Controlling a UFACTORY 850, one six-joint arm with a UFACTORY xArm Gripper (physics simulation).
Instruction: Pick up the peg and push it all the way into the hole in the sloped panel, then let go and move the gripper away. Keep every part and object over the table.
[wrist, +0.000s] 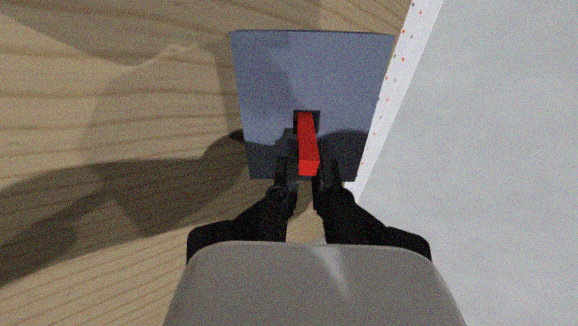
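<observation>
The red square peg is held between the fingers of my gripper, which is shut on it. The peg's near end faces the camera and its far end reaches the dark square hole in the blue-grey sloped panel. The far end overlaps the hole, with dark gaps showing at its sides; how deep it sits cannot be told. Most of the peg's length shows outside the hole. The fingers are close over the lower part of the panel.
The wooden table top lies around the panel. A white speckled edge strip runs slantwise close to the panel's right side, with a pale grey floor beyond it. Shadows of the arm fall on the wood at the left.
</observation>
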